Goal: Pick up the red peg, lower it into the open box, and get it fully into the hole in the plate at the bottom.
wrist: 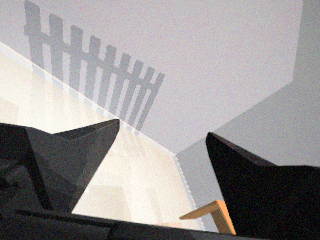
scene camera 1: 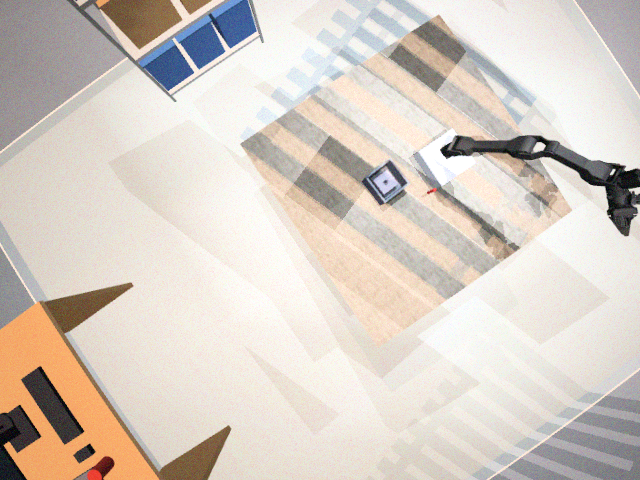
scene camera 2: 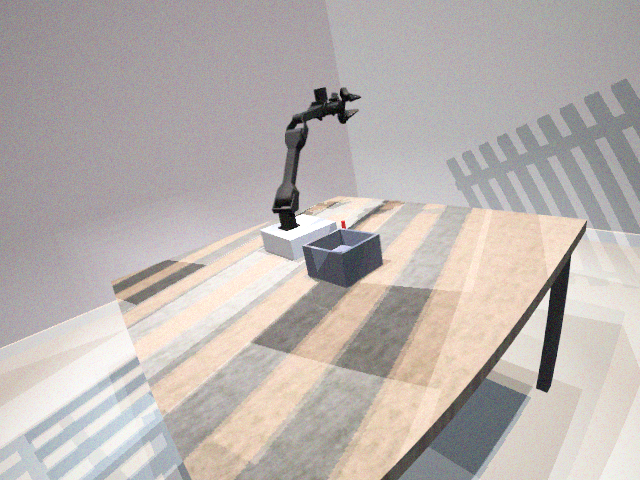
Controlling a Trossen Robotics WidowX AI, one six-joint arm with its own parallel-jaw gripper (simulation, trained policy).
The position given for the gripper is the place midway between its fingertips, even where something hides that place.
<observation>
In view: the gripper (wrist: 163, 130) and a grey box (scene camera 1: 402, 182).
The wrist view does not show the grey box: it is out of frame.
</observation>
